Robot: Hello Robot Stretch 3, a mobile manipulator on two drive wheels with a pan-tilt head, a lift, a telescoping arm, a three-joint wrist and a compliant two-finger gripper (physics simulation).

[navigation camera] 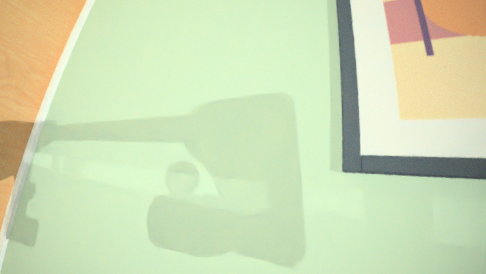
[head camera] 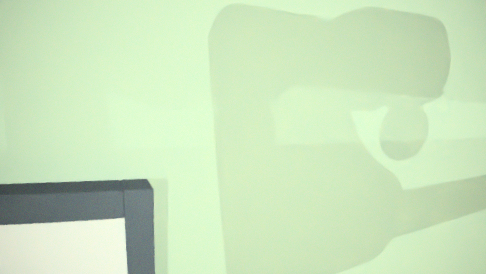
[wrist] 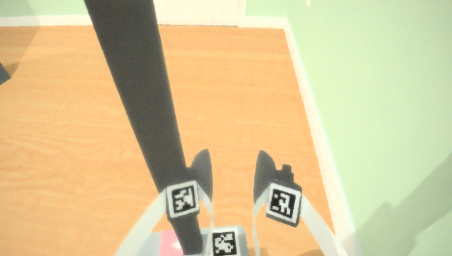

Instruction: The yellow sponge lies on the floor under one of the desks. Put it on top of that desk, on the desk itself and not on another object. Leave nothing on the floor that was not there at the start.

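Places are measured from the robot's base along level axes (x ahead, y left, z up), in centimetres.
Pixels of known places: gripper, fingertip midpoint: (wrist: 233, 167).
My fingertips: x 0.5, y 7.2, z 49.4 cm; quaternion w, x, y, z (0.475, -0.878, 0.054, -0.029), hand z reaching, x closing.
Observation:
Behind a point stands the place of what it marks.
The yellow sponge does not show in the head, navigation or wrist view. No desk can be made out in these views. My gripper (wrist: 233, 167) {x 0.5, y 7.2, z 49.4 cm} is open and empty in the wrist view, its two dark fingertips apart above the wooden floor (wrist: 235, 90) {x 11.9, y 93.4, z 0.0 cm}. The gripper does not show in the head or navigation view.
A green wall (head camera: 100, 75) {x 29.0, y -4.0, z 129.0 cm} (navigation camera: 200, 50) {x 35.1, y 27.9, z 97.1 cm} (wrist: 390, 100) {x 35.3, y 28.9, z 38.5 cm} bears the robot's shadow, and stands on the right in the wrist view. A dark-framed picture (head camera: 139, 230) {x 28.6, y 6.4, z 126.6 cm} (navigation camera: 351, 100) {x 29.8, y 12.4, z 126.7 cm} hangs on it. A dark object (wrist: 3, 74) {x -124.2, y 119.8, z 4.1 cm} shows at the wrist view's left edge.

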